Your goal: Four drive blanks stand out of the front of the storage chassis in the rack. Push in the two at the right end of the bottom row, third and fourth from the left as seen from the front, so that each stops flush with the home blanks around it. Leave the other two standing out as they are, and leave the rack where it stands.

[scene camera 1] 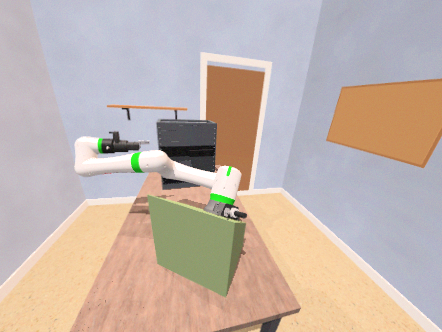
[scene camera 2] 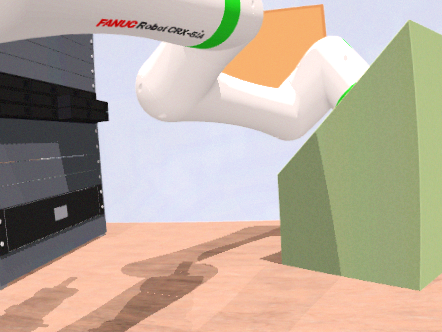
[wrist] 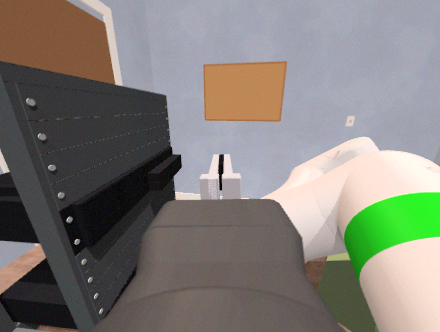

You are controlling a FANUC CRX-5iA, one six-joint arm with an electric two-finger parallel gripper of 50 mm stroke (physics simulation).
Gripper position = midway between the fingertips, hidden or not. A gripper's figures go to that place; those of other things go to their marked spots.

Labels:
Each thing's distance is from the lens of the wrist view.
my gripper (wrist: pixel 221 165): 0.16 m
grey rack (wrist: pixel 86 189): 0.39 m

